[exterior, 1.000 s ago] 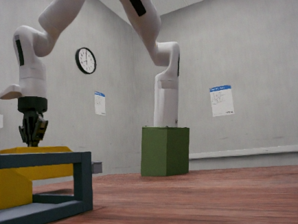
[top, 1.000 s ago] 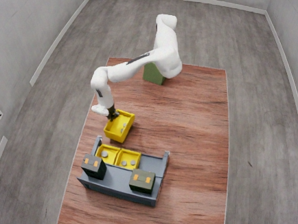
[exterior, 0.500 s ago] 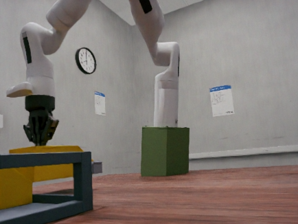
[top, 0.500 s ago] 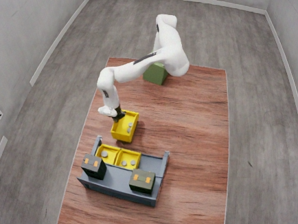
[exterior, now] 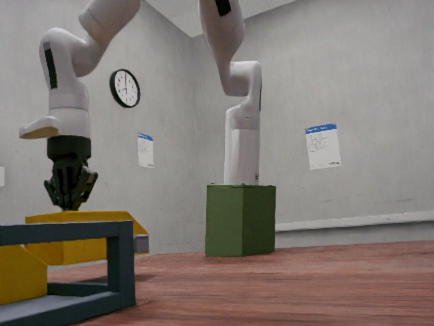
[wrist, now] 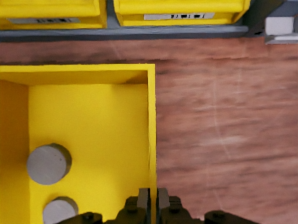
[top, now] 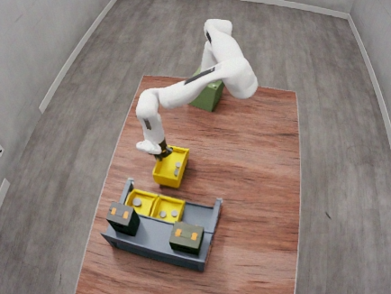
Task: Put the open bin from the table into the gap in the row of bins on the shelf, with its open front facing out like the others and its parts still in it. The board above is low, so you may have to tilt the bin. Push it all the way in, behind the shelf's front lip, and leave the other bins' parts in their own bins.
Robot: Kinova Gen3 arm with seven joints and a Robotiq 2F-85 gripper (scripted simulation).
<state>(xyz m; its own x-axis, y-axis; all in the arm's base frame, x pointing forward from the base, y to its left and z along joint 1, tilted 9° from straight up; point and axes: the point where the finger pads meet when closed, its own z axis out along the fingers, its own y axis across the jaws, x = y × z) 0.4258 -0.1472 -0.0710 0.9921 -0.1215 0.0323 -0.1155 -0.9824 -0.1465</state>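
The grey disc part lies 30 mm ahead of my hand, 70 mm to the left of it and 60 mm below it. Round my hand: grey shelf: 250 mm ahead, 60 mm to the left, 40 mm below.
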